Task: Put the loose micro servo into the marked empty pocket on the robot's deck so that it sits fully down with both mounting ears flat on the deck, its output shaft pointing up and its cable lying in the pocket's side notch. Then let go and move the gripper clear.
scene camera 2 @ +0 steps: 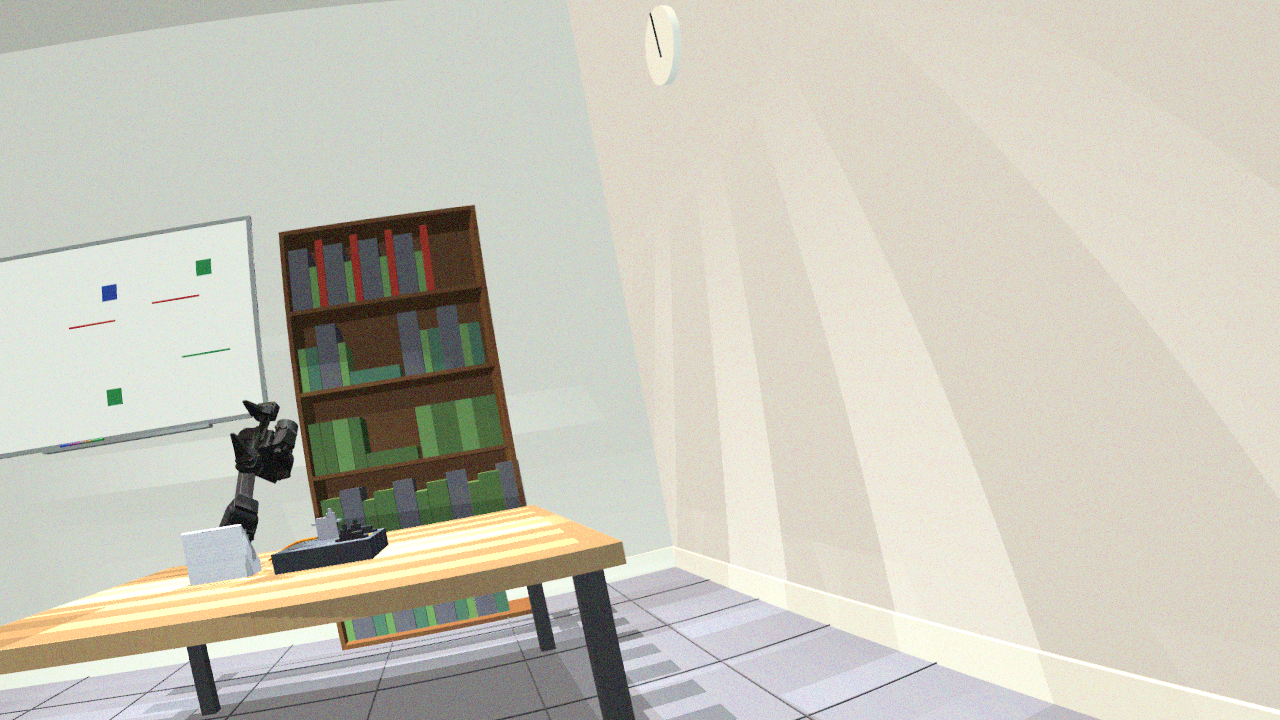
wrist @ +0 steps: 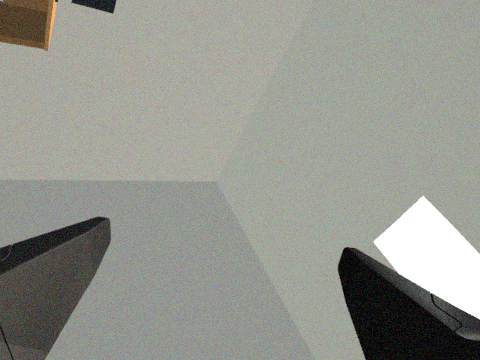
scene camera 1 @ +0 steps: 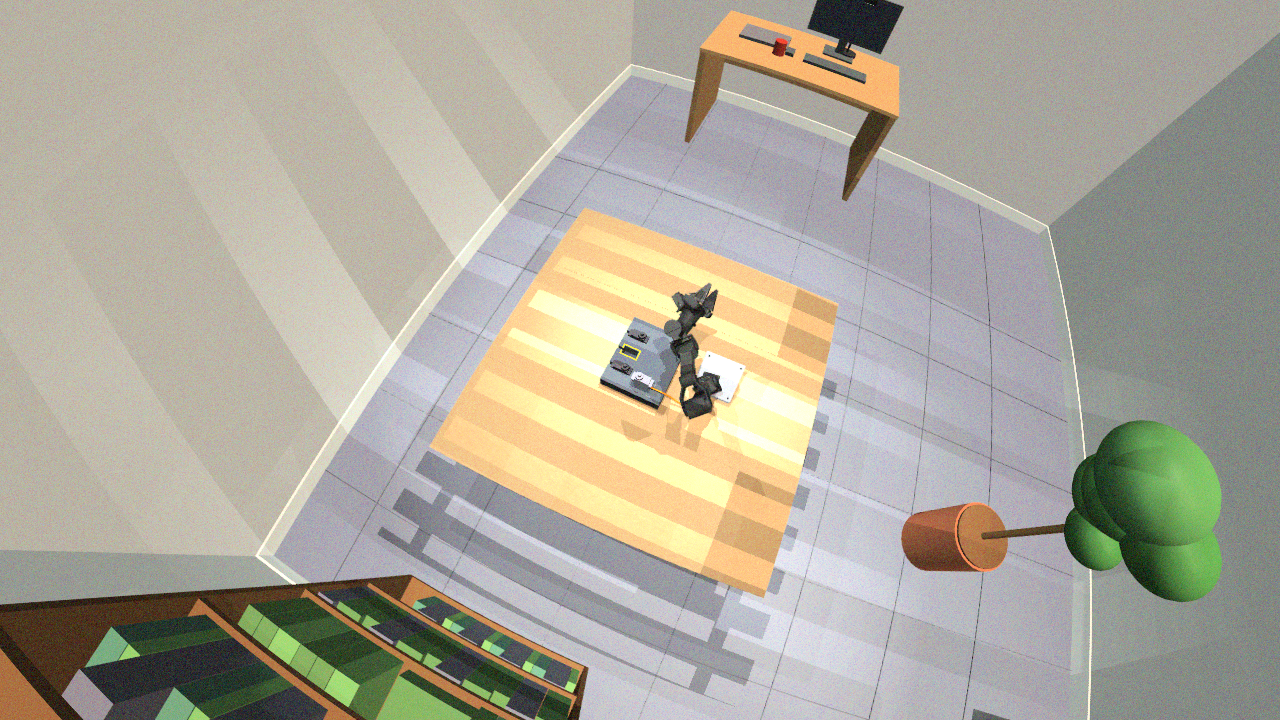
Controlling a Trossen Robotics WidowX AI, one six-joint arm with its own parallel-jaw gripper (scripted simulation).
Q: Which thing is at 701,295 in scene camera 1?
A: My gripper.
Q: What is my gripper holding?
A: Nothing.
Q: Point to a robot deck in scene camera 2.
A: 313,554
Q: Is my gripper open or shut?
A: Open.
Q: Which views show my gripper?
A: Scene camera 2, the wrist view and scene camera 1: all of them.
